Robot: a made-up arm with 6 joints.
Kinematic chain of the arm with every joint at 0, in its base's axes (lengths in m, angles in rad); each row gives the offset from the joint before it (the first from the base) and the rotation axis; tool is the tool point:
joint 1: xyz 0 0 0.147 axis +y
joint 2: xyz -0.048 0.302 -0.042 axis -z
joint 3: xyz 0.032 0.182 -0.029 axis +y
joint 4: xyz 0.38 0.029 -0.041 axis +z
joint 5: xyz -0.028 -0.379 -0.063 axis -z
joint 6: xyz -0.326 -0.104 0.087 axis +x
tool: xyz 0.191 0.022 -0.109
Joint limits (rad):
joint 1: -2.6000..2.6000
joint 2: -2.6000..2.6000
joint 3: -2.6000..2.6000
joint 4: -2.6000..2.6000
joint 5: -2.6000..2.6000
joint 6: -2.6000..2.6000
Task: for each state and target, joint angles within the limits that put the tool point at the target. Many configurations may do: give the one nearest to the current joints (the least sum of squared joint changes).
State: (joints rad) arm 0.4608 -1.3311 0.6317 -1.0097 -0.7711 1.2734
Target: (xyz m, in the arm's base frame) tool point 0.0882 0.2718 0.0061
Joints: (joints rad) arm 0.1934 -1.1099 0.6627 -0.5315 -1.0103 1.2385
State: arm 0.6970 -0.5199 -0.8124 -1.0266 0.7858 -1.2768
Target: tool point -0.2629 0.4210 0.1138
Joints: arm 0.7870 -0.6053 -0.7342 -0.9433 0.7112 -1.3338
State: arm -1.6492 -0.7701 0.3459 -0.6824 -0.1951 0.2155
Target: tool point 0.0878 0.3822 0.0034
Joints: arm -1.3721 -0.3893 0.5499 -0.9343 -0.0956 0.8302
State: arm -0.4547 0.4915 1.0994 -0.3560 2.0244 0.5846
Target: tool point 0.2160 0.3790 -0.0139
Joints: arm -0.8628 0.4651 1.0255 -0.9108 1.7623 0.4001
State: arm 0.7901 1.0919 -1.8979 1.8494 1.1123 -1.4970
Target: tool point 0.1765 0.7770 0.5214
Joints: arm 0.8035 1.3483 -2.4723 1.7505 1.4597 -1.5772
